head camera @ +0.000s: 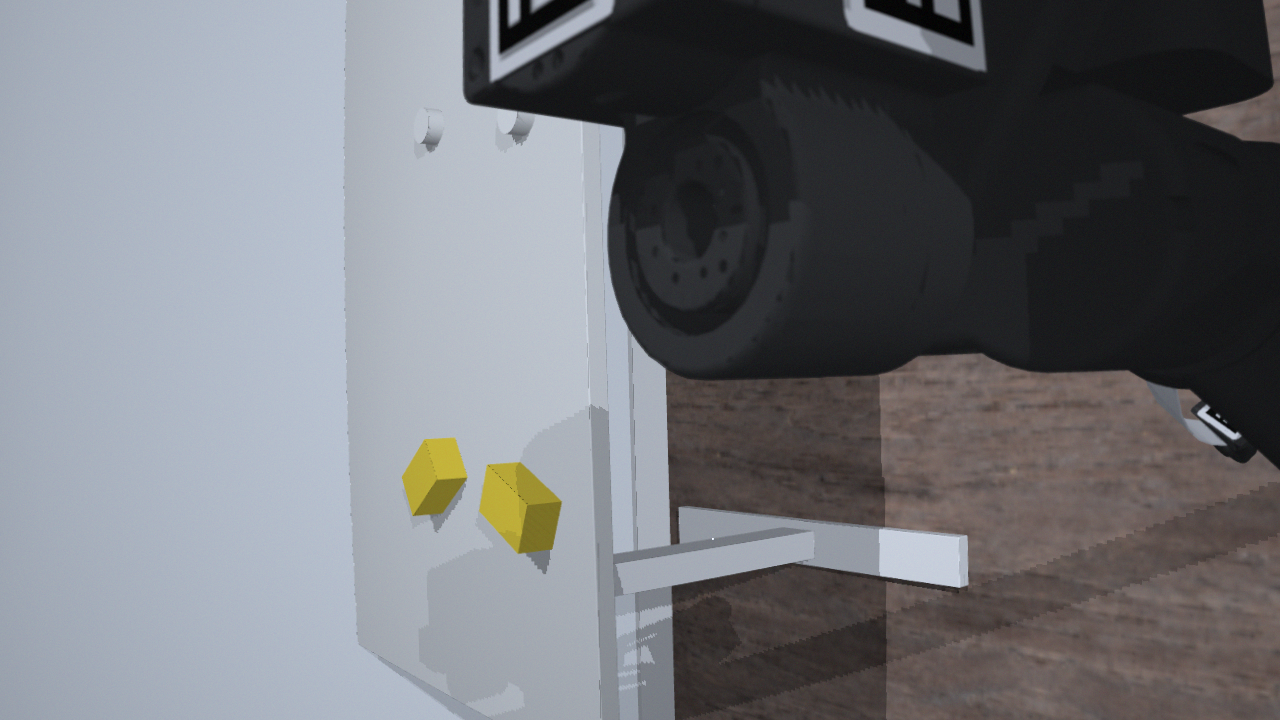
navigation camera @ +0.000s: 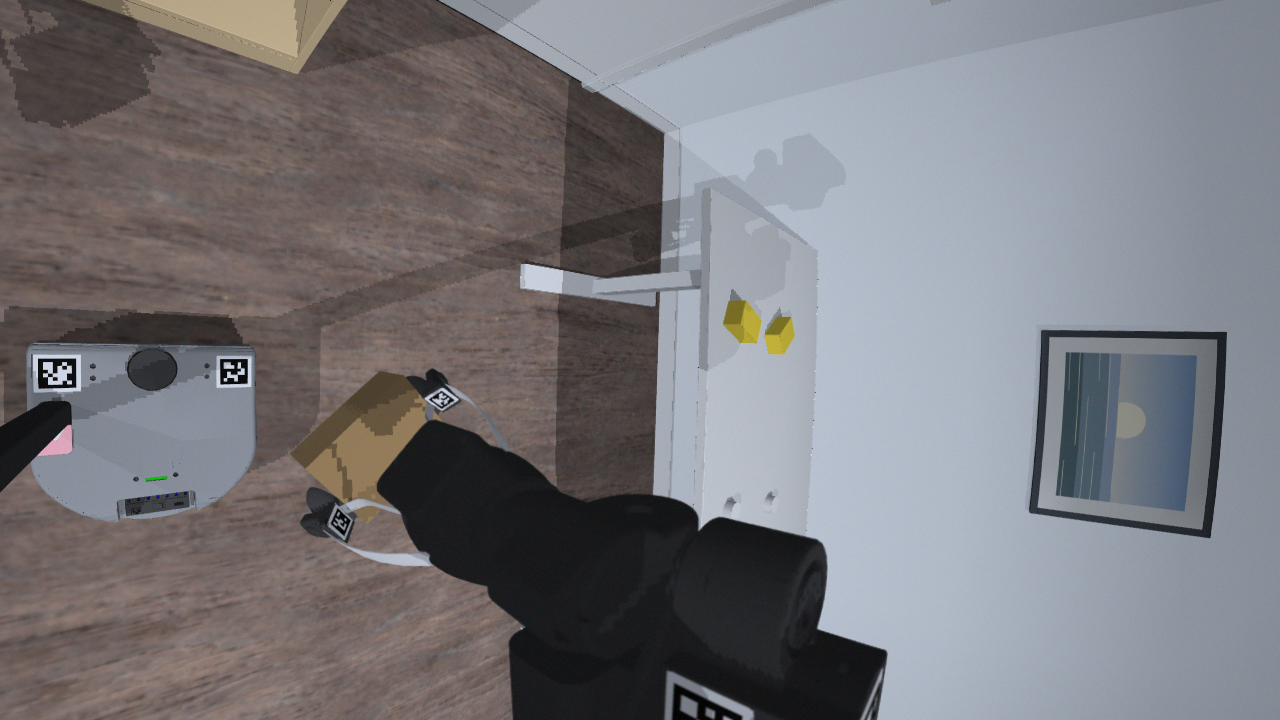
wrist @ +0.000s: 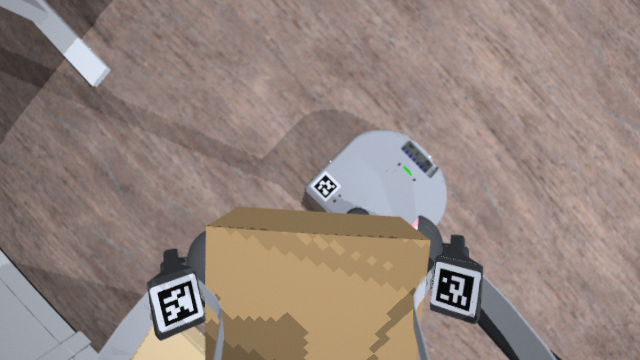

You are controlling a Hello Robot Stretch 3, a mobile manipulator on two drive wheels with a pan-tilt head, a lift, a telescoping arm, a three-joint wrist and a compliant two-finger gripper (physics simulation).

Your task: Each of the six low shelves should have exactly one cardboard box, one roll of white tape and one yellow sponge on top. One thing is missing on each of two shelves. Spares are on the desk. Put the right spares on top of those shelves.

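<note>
My gripper is shut on a brown cardboard box, holding it in the air over the wooden floor beside my base. In the head view, the wrist hides most of the gripper. The white desk stands against the wall. Two yellow sponges lie on it near one end. Two white tape rolls stand farther along. Part of a tan low shelf shows at the top left of the navigation view.
My base stands on the floor near the held box. A white desk leg reaches out over the floor. A framed picture hangs on the wall. A tan surface shows at the wrist view's lower left.
</note>
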